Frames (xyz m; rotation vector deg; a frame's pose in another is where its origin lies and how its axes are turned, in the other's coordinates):
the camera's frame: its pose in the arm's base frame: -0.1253 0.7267 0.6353 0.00 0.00 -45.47
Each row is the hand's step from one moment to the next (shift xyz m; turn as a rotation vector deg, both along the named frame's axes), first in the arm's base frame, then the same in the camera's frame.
Working: the arm's base frame: its pose in the camera's frame: 0.6059 -0.4203 -0.6353 0.00 0.00 45.47

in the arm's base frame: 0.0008 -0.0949 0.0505 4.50 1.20 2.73
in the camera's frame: 0.0682 -0.0660 0.0505 2.30 4.05 2.73
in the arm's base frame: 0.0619 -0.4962 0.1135 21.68 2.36 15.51
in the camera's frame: 0.3971 -0.3038 0.1135 13.52 17.11 15.51
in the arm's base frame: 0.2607 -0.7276 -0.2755 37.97 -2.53 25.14
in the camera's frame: 0.7015 -0.3244 -0.2755 28.43 25.29 25.14
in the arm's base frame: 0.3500 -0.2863 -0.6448 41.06 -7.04 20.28
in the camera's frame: 0.4495 0.0487 -0.6448 33.81 24.33 20.28
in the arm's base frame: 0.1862 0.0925 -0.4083 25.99 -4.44 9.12
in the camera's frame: 0.0646 0.1976 -0.4083 21.39 15.41 9.12
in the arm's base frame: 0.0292 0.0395 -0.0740 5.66 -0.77 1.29
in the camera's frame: -0.0077 0.0485 -0.0740 4.52 3.49 1.29
